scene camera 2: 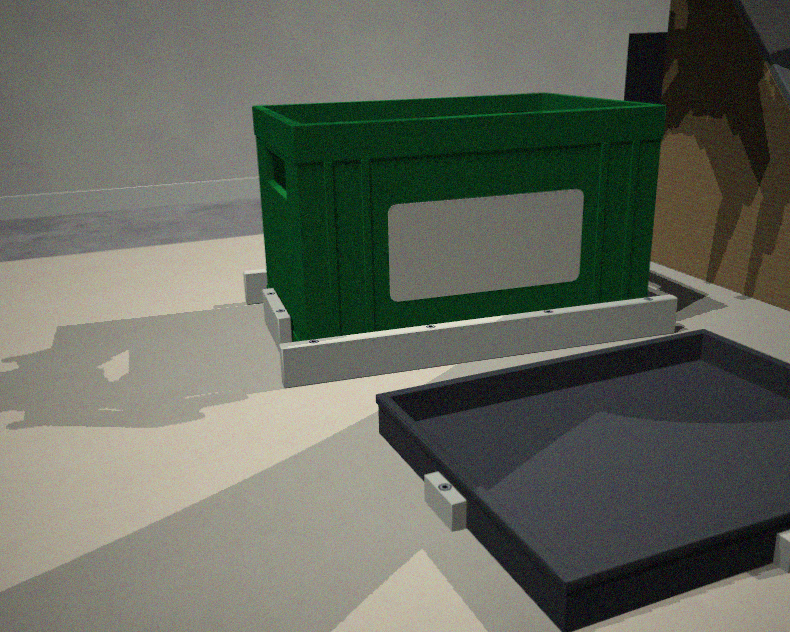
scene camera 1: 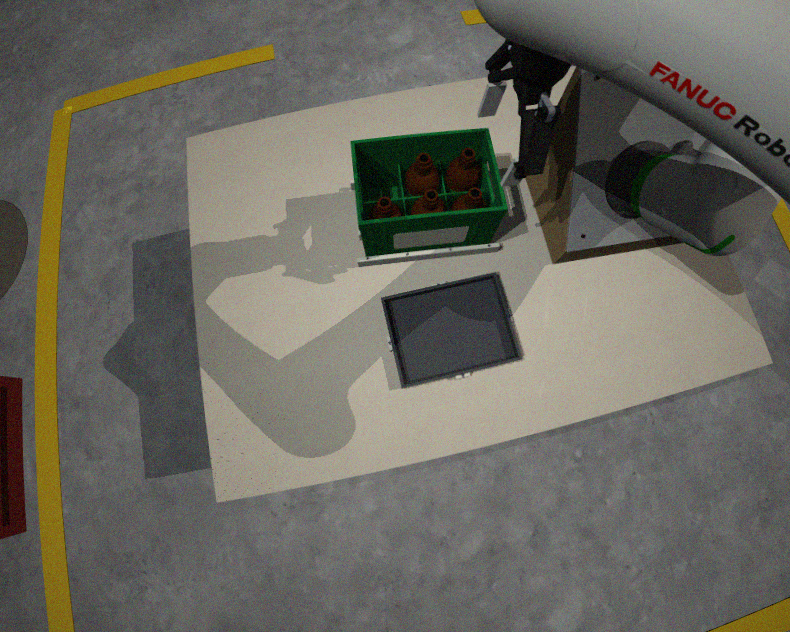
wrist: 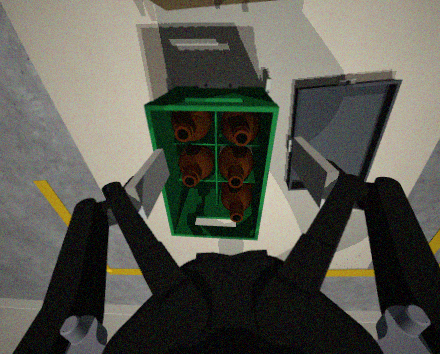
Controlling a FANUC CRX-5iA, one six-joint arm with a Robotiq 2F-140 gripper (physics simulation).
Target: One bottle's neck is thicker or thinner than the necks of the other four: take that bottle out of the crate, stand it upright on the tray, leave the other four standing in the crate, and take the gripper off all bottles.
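Frame: origin at the arm's base, x left, y back, z up, level; millimetres.
Where they show: gripper, fingertip midpoint: [scene camera 1: 497, 148] [wrist: 227, 156]; arm's base at its link origin: [scene camera 1: 638, 179].
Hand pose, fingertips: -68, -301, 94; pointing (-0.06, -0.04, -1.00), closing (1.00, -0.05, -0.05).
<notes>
Things, the pixels of their top centre, and the offset from my fingertips, as dx, dy, dz. "spot": a spot on its surface instead.
- green crate at its top centre: [scene camera 2: 443, 106] [wrist: 212, 187] [scene camera 1: 426, 172] -44, -103, -93
- top at a spot on its surface: [wrist: 242, 125] spot: +18, -10, -123
- bottom at a spot on its surface: [wrist: 236, 198] spot: -8, -175, -143
- dark tray at a spot on its surface: [scene camera 2: 658, 474] [scene camera 1: 445, 341] spot: +247, -136, -263
The green crate [scene camera 1: 377, 241] [scene camera 2: 474, 146] [wrist: 212, 108] holds five upright brown bottles. In the wrist view, the tray-side column has three: top [wrist: 242, 125], middle [wrist: 236, 161] and bottom [wrist: 236, 198]. The other column has two: top [wrist: 193, 125] and middle [wrist: 196, 161]; its bottom compartment is empty. The bottom bottle's neck looks slightly thinner, but I cannot tell surely. The crate walls hide the bottles in scene camera 2. The dark tray [scene camera 1: 454, 336] [scene camera 2: 658, 474] [wrist: 345, 115] is empty. My gripper [scene camera 1: 500, 136] [wrist: 227, 156] is wide open and empty, above the crate and touching no bottle.
Pale rails [scene camera 1: 431, 255] [scene camera 2: 480, 339] run along the crate's foot. Small blocks [scene camera 2: 446, 500] sit at the tray's edge. The brown-sided robot pedestal [scene camera 1: 558, 217] [scene camera 2: 698, 184] stands right of the crate in scene camera 1. The arm [scene camera 1: 658, 39] reaches in from the upper right there.
</notes>
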